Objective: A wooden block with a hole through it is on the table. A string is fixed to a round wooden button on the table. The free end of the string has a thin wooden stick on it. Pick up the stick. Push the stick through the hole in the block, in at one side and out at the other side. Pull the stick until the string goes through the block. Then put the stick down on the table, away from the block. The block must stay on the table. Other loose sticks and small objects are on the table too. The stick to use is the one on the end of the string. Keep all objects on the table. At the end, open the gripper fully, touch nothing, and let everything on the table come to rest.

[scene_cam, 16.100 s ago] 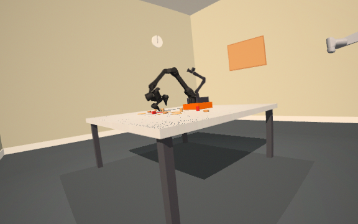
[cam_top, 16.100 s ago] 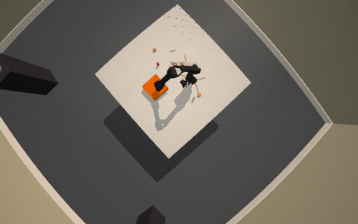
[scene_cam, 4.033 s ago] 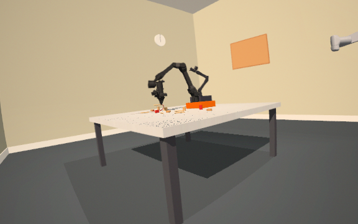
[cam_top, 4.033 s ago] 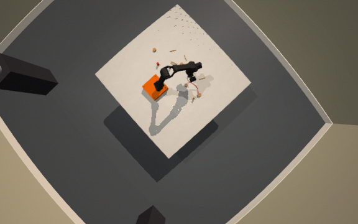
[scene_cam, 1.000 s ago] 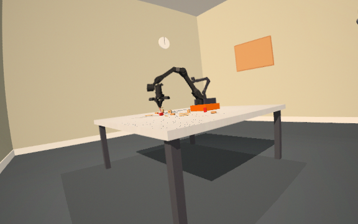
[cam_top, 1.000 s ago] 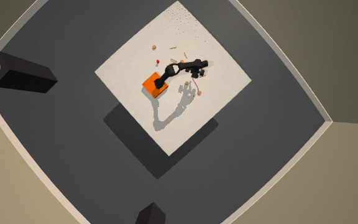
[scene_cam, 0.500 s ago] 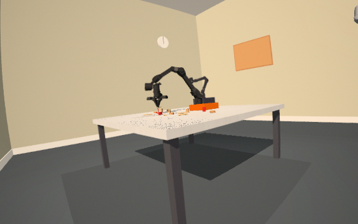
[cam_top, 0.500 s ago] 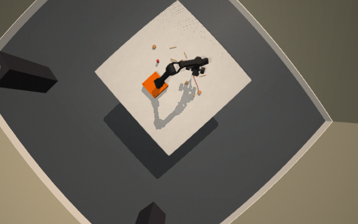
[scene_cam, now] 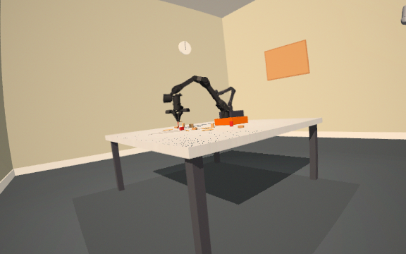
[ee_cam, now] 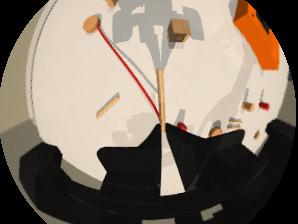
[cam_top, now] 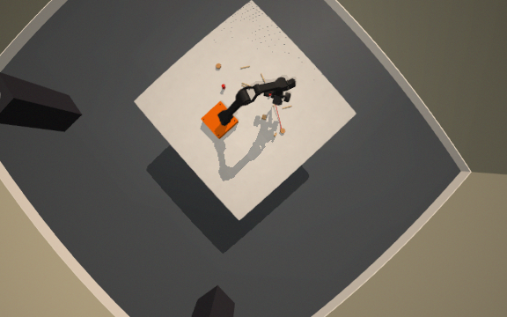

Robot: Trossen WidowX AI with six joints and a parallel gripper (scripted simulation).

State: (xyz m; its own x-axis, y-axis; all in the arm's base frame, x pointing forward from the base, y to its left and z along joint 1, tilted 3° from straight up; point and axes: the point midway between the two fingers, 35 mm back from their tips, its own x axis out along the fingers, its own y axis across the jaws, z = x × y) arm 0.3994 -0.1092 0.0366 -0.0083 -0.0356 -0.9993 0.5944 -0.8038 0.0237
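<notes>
Now: the red cube 6 cm to the left of my gripper tip, 5 cm below it and 1 cm ahead of it. The rest, counted from my gripper tip: wooden block (15 cm behind, 5 cm to the right, 4 cm below); round wooden button (22 cm to the right, 10 cm behind, 5 cm below); thin wooden stick (1 cm to the right, 1 cm behind).
</notes>
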